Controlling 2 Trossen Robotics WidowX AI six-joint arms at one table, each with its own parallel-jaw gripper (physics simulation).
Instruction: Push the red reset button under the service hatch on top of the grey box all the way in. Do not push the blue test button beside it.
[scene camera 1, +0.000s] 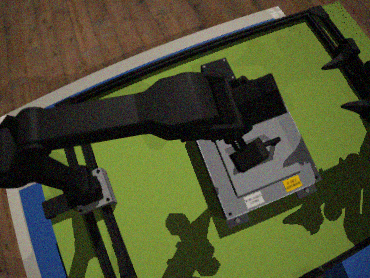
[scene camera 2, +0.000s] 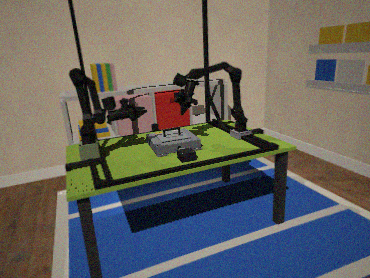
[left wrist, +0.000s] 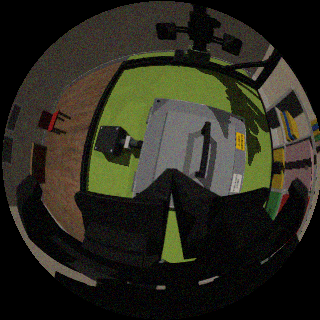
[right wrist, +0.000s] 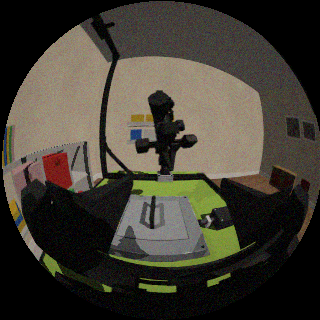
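The grey box (scene camera 1: 272, 197) (scene camera 2: 165, 145) (left wrist: 147, 145) stands on the table. Its hatch (scene camera 1: 275, 160) (left wrist: 175, 130) (right wrist: 175, 230) lies flat and closed, with a black bar handle (scene camera 1: 273, 142) (left wrist: 205, 150) (right wrist: 152, 212) on top. The red and blue buttons do not show. My left gripper (scene camera 2: 186, 111) (left wrist: 170, 172) is shut and empty, its fingertips together, well above the box and hiding part of the box and handle in scene camera 1. My right gripper (scene camera 1: 334, 86) (scene camera 2: 145, 110) is open and empty, away from the box, at the right in scene camera 1.
A black cube with a cable connector (scene camera 2: 187, 154) (left wrist: 111, 140) (right wrist: 220, 218) sits beside the box. Black rails (scene camera 2: 150, 172) run along the table edges. A shelf with red and pink bins stands behind the table in scene camera 2. Arm shadows fall on the table.
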